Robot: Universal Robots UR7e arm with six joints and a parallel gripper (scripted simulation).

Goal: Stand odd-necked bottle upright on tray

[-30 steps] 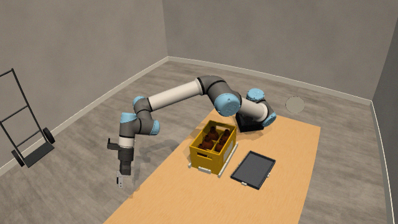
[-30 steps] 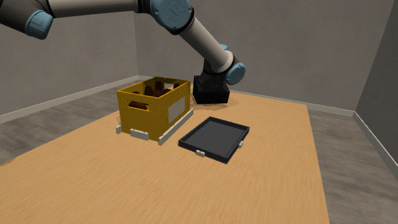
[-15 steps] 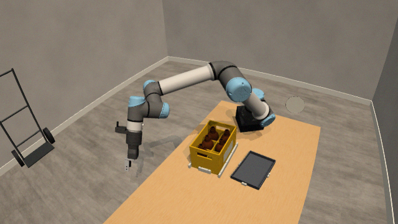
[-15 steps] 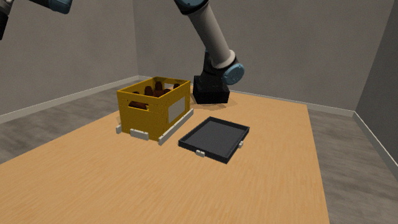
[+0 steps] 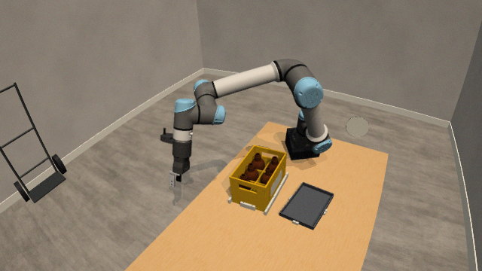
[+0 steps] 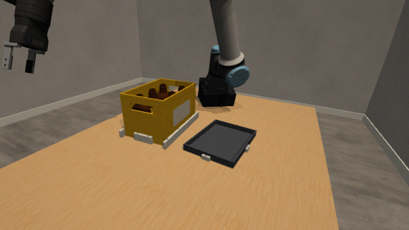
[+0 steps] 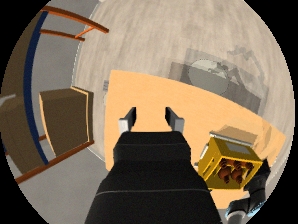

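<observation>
Right now the yellow crate is 40 cm behind my hand, 22 cm below it and 13 cm to the left of it. Also, from my hand: dark tray 43 cm behind, 40 cm to the left, 29 cm below; then bottle 40 cm behind, 22 cm below, 18 cm to the left.
</observation>
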